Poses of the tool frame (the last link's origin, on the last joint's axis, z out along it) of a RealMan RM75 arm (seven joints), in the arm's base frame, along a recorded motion.
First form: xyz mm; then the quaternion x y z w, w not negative.
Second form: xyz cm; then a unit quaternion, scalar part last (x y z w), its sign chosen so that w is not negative. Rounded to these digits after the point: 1 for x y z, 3 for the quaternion.
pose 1, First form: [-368, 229, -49, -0.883, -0.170, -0.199, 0.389]
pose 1, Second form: [-36.8, 22.9, -4.9, -0.883, -0.170, -0.199, 0.389]
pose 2, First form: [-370, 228, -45, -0.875, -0.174, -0.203, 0.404]
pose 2, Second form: [-37.0, 22.8, -4.5, -0.875, -0.174, -0.203, 0.404]
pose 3, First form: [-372, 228, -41, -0.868, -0.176, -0.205, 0.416]
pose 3, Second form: [-37.2, 22.8, -4.1, -0.868, -0.176, -0.205, 0.416]
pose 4, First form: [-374, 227, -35, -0.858, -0.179, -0.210, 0.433]
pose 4, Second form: [-37.4, 22.7, -3.5, -0.858, -0.179, -0.210, 0.433]
